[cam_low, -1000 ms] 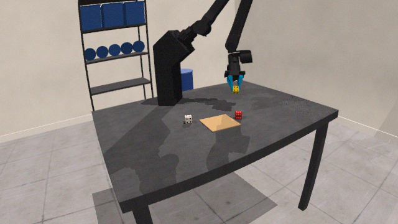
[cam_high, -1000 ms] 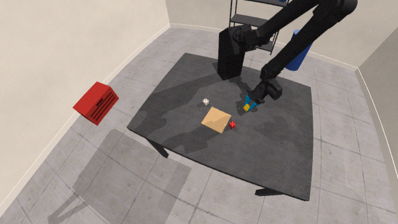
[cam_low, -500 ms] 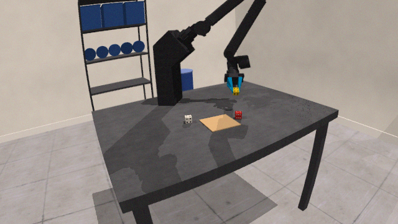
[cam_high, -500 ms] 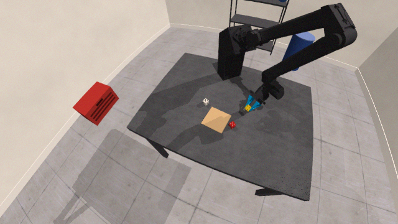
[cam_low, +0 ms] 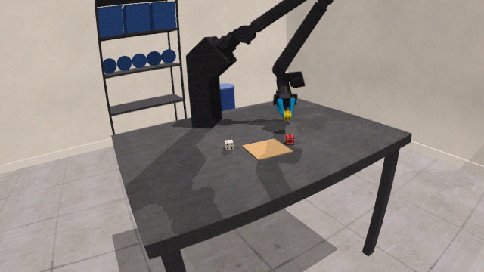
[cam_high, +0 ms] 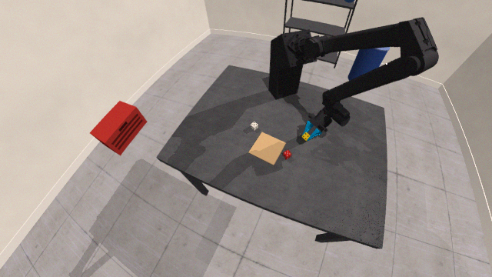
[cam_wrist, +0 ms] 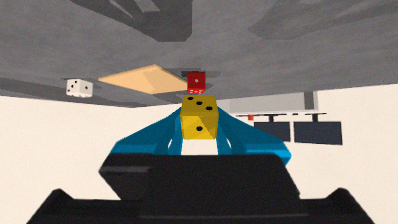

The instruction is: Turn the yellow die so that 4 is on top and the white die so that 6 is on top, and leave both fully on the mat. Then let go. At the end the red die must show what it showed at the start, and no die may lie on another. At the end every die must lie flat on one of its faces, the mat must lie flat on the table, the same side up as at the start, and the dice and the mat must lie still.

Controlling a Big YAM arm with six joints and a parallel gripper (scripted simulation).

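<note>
My hand is 100 mm short of the red die, 60 mm above it and 30 mm to the left of it. Round my hand: tan mat: 140 mm to the right, 120 mm ahead, 80 mm below; white die: 270 mm to the right, 70 mm ahead, 60 mm below; yellow die: right at my hand.
</note>
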